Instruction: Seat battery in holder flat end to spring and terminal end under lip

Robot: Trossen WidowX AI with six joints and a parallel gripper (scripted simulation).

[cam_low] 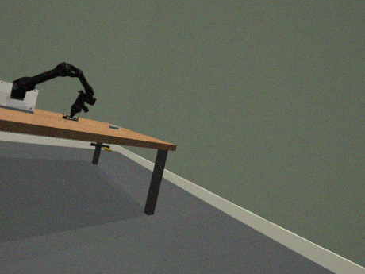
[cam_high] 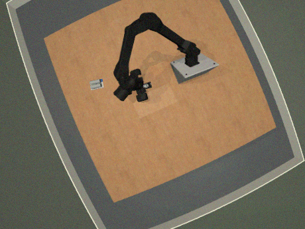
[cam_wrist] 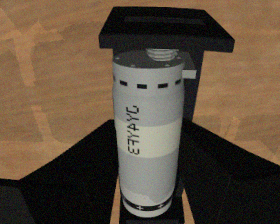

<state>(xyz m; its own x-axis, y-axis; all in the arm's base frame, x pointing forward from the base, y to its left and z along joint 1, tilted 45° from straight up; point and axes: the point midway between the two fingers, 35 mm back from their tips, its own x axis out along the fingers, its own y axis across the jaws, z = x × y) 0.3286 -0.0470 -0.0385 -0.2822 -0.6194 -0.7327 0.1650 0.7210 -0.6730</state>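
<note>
Right now the battery is 10 mm above my gripper tip.
</note>
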